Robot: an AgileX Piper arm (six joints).
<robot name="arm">
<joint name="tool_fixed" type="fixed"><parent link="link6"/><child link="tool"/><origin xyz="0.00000 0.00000 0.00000" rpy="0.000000 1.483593 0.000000"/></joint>
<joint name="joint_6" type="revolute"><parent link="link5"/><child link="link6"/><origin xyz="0.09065 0.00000 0.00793"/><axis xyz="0.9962 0 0.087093"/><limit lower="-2.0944" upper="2.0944"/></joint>
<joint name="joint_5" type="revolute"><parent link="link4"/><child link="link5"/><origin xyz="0.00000 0.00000 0.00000"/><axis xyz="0 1 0"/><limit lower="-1.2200" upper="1.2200"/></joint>
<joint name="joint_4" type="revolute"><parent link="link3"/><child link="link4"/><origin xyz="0.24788 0.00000 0.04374"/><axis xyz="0.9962 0 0.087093"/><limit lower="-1.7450" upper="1.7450"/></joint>
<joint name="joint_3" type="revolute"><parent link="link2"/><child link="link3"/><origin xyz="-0.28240 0.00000 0.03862"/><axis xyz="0 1 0"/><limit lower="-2.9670" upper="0.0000"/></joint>
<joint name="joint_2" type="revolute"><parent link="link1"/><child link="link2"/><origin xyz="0.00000 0.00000 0.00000"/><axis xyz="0 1 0"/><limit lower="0.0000" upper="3.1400"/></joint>
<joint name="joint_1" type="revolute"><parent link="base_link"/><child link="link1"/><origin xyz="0.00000 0.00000 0.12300"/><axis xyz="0 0 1"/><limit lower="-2.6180" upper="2.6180"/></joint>
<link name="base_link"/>
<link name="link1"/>
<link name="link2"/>
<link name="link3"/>
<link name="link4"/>
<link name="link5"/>
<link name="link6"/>
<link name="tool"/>
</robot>
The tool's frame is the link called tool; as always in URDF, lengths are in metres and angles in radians.
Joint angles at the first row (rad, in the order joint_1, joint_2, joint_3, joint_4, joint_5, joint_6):
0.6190, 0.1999, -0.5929, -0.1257, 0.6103, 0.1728
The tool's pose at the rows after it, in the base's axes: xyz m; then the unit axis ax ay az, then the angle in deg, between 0 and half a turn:
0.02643, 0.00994, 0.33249, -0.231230, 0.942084, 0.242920, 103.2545
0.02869, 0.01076, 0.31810, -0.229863, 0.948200, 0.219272, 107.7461
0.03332, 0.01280, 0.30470, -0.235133, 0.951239, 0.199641, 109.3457
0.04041, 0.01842, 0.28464, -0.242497, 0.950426, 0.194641, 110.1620
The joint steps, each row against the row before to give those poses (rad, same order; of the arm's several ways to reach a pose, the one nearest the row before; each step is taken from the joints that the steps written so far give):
0.0000, -0.0339, 0.0165, -0.0045, 0.0493, 0.0000
0.0001, -0.0011, 0.0310, -0.0020, 0.0579, 0.0028
-0.0001, -0.0001, 0.0466, -0.0185, -0.0074, -0.0002
-0.0001, 0.0001, 0.0830, -0.0046, -0.0667, -0.0001

